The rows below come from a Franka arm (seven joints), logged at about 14 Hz.
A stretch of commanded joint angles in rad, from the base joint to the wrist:
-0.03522, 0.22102, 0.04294, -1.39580, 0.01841, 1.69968, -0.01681
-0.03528, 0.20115, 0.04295, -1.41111, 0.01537, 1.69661, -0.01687
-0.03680, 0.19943, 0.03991, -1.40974, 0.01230, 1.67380, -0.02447
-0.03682, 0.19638, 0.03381, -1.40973, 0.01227, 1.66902, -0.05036
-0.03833, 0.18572, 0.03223, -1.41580, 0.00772, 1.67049, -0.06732
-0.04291, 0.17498, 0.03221, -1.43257, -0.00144, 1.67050, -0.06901
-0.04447, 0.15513, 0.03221, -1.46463, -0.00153, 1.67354, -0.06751
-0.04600, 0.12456, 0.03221, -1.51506, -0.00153, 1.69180, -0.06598
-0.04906, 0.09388, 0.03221, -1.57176, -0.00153, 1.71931, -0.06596
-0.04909, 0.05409, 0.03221, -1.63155, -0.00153, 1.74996, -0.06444
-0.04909, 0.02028, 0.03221, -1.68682, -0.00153, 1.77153, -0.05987
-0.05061, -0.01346, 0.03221, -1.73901, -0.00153, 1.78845, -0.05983
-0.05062, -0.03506, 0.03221, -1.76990, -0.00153, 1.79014, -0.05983
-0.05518, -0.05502, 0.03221, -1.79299, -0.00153, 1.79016, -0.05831
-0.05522, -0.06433, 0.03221, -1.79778, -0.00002, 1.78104, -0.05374
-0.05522, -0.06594, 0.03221, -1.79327, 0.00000, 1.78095, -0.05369
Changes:
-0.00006, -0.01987, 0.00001, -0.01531, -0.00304, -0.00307, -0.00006
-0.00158, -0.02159, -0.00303, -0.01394, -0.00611, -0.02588, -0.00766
-0.00160, -0.02464, -0.00913, -0.01393, -0.00614, -0.03066, -0.03355
-0.00311, -0.03530, -0.01071, -0.02000, -0.01069, -0.02919, -0.05051
-0.00769, -0.04604, -0.01073, -0.03677, -0.01985, -0.02918, -0.05220
-0.00925, -0.06589, -0.01073, -0.06883, -0.01994, -0.02614, -0.05070
-0.01078, -0.09646, -0.01073, -0.11926, -0.01994, -0.00788, -0.04917
-0.01384, -0.12714, -0.01073, -0.17596, -0.01994, 0.01963, -0.04915
-0.01387, -0.16693, -0.01073, -0.23575, -0.01994, 0.05028, -0.04763
-0.01387, -0.20074, -0.01073, -0.29102, -0.01994, 0.07185, -0.04306
-0.01539, -0.23448, -0.01073, -0.34321, -0.01994, 0.08877, -0.04302
-0.01540, -0.25608, -0.01073, -0.37410, -0.01994, 0.09046, -0.04302
-0.01996, -0.27604, -0.01073, -0.39719, -0.01994, 0.09048, -0.04150
-0.02000, -0.28535, -0.01073, -0.40198, -0.01843, 0.08136, -0.03693
-0.02000, -0.28696, -0.01073, -0.39747, -0.01841, 0.08127, -0.03688

